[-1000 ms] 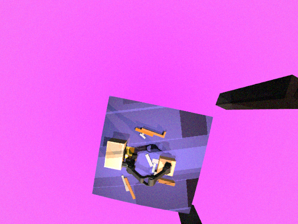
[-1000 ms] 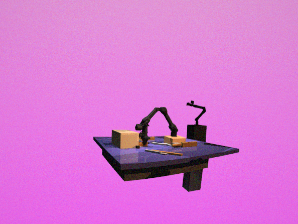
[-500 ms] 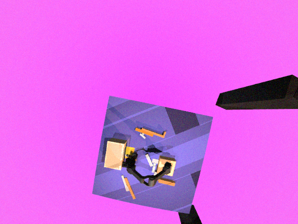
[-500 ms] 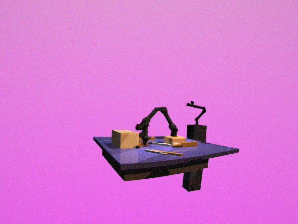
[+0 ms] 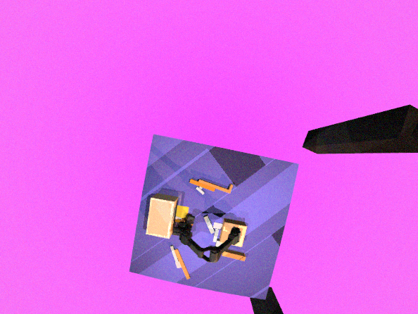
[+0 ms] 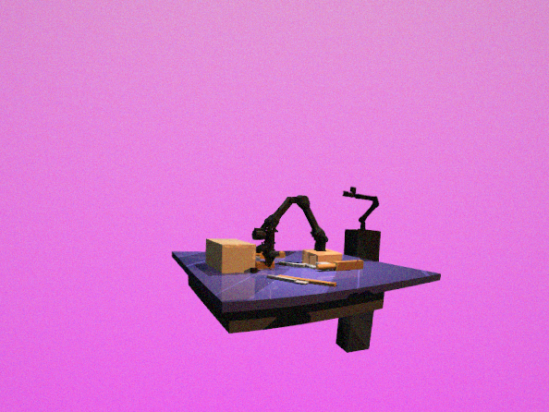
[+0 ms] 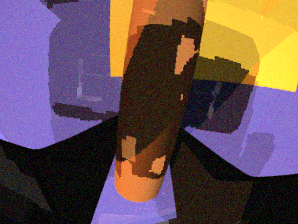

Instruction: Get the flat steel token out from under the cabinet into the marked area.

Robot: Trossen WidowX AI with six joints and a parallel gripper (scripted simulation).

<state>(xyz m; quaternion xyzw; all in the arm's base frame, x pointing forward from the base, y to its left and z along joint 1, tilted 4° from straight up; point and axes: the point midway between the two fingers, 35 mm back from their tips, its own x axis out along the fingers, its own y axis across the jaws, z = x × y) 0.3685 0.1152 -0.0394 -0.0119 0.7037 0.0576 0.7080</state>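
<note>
My gripper tip is 160 mm past the grey bar and 50 mm to the left of it. Also, from my gripper tip: orange stick: 90 mm behind, 390 mm to the left; small white piece: 20 mm ahead, 300 mm to the right; orange bar: 20 mm ahead, 350 mm to the right, 10 mm above.
</note>
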